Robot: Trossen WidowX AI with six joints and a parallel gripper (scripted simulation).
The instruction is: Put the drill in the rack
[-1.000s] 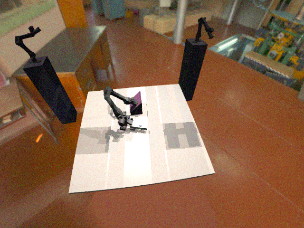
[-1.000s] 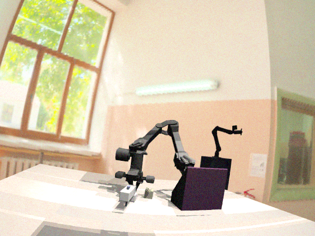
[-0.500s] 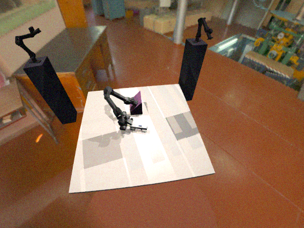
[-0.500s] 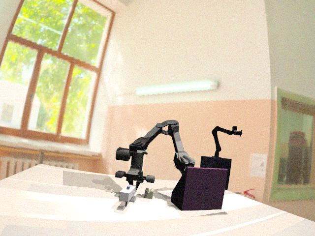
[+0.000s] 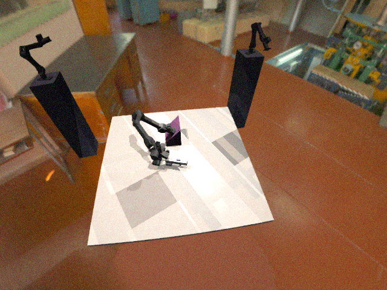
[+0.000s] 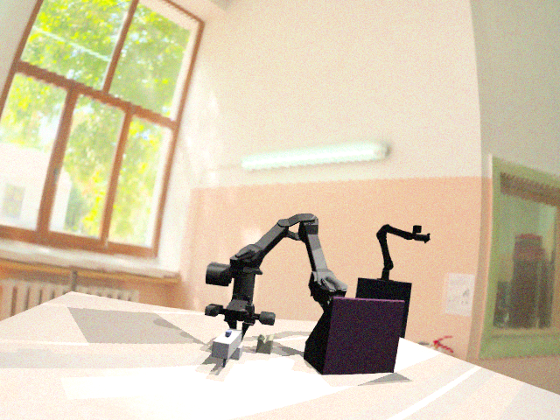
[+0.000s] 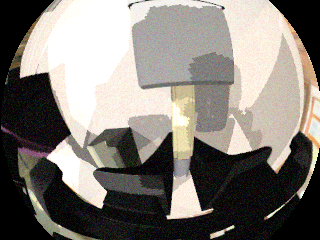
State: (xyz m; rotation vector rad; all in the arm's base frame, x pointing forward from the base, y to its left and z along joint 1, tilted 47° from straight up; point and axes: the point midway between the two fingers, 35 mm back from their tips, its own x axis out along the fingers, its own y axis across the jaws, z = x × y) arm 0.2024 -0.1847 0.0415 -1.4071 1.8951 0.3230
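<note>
My gripper tip is now 2 cm short of the pale yellow drill, 4 cm to the right of it and 4 cm below it. The rest, counted from my gripper tip: blue key: 7 cm ahead, 15 cm to the left, 4 cm above; olive rack: 8 cm behind, 1 cm to the left, 1 cm above.
</note>
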